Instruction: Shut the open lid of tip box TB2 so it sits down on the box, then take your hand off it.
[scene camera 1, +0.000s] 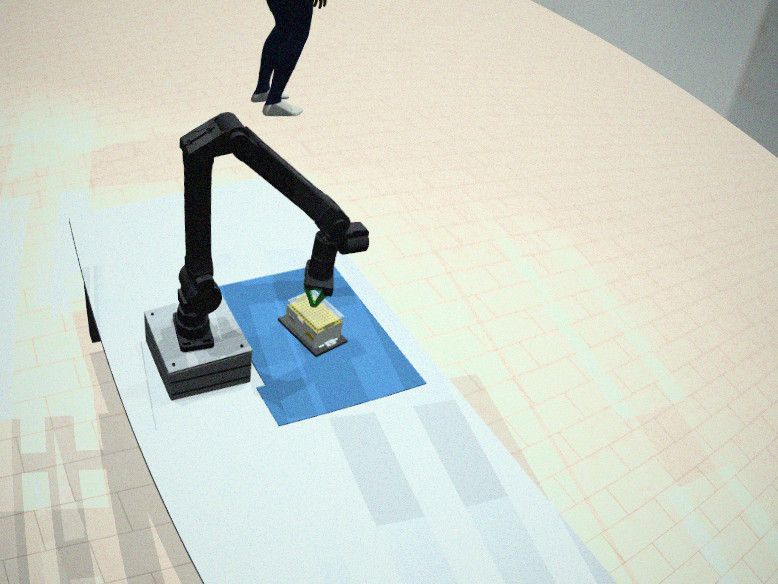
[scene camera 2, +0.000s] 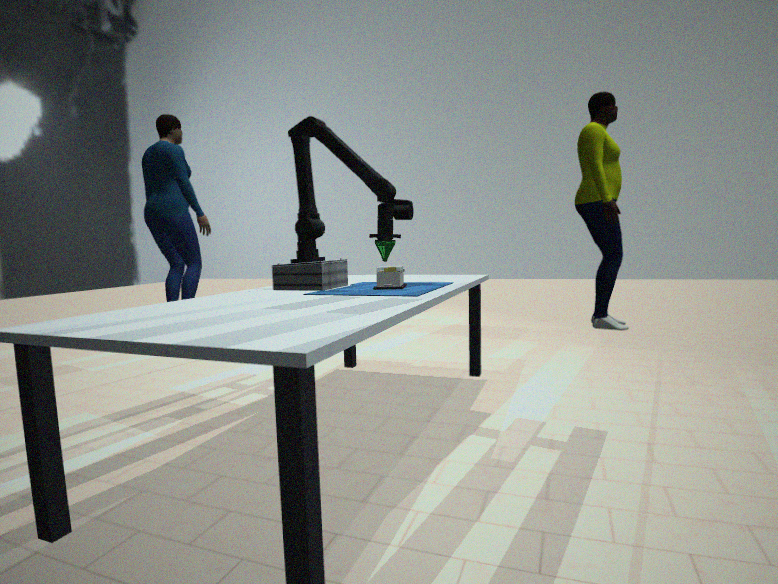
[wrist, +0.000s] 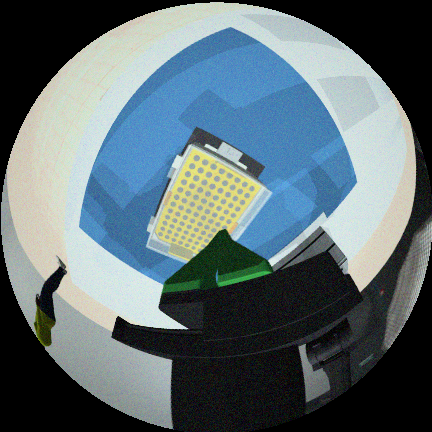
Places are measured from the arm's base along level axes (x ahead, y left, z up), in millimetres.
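Pixels of known places: gripper, fingertip midpoint: (scene camera 1: 313, 306) (scene camera 2: 384, 261) (wrist: 223, 235); arm's base, origin of the base link: (scene camera 1: 192, 332) (scene camera 2: 308, 262).
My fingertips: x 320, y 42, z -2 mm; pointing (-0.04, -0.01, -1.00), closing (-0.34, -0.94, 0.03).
Note:
Ahead of a thing's pixels: the offset from my fingertips to its top centre. "*": to the spot under its first point. Level surfaces: height alone.
The tip box @(dy +15, dx +14, dz -19 mm) (scene camera 1: 331, 335) (scene camera 2: 390, 278) stands on a dark base plate @(* dy -37, dx +75, dz -88 mm) (wrist: 202, 135). Its yellow tip rack @(dy +15, dx +13, dz -19 mm) (scene camera 1: 316, 316) (wrist: 212, 192) shows through the clear lid @(* dy +0, dx +63, dz -18 mm) (scene camera 1: 336, 309) (scene camera 2: 390, 269) (wrist: 257, 207). The lid lies over the box and looks about level; whether it is fully seated is too small to tell. No label TB2 is readable. My gripper (scene camera 1: 314, 304) (scene camera 2: 385, 259) (wrist: 223, 235) has green fingers, shut and empty, pointing down. The tips are over the lid, with a small gap above it in scene camera 2. In the wrist view the fingers hide one corner of the box.
The box is on a blue mat @(dz -96 mm) (scene camera 1: 377, 370) (scene camera 2: 427, 288) (wrist: 250, 65) on the white table @(dz -99 mm) (scene camera 1: 263, 502) (scene camera 2: 188, 330). The arm's grey base block (scene camera 1: 210, 377) (scene camera 2: 309, 275) stands beside the mat. Two people (scene camera 2: 172, 188) (scene camera 2: 600, 169) stand beyond the table.

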